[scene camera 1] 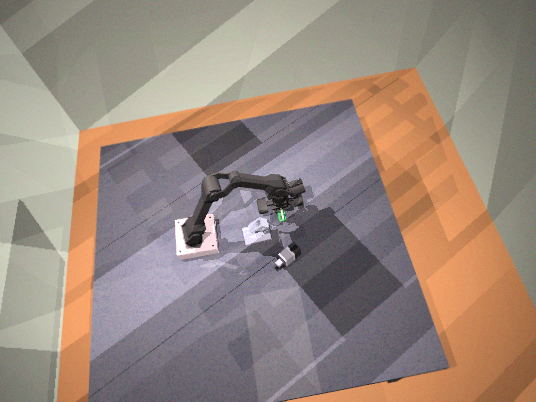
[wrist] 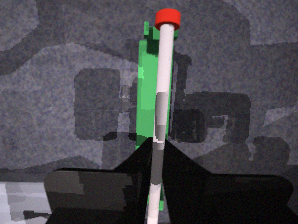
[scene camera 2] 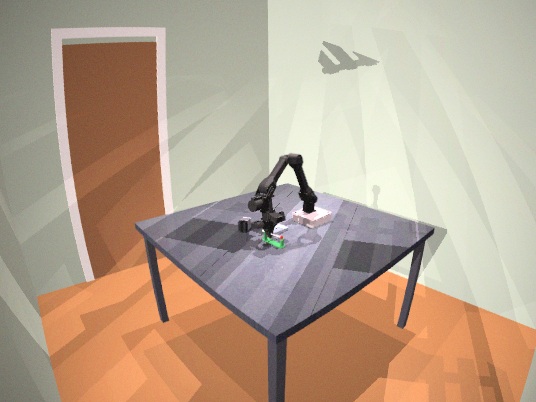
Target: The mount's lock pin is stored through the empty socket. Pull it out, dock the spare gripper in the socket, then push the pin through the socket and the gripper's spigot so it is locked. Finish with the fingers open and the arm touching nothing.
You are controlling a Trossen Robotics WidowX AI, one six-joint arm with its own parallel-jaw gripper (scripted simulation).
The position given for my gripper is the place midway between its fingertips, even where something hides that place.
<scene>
In view: my gripper (wrist: 155,142) and a green bracket (wrist: 148,50).
</scene>
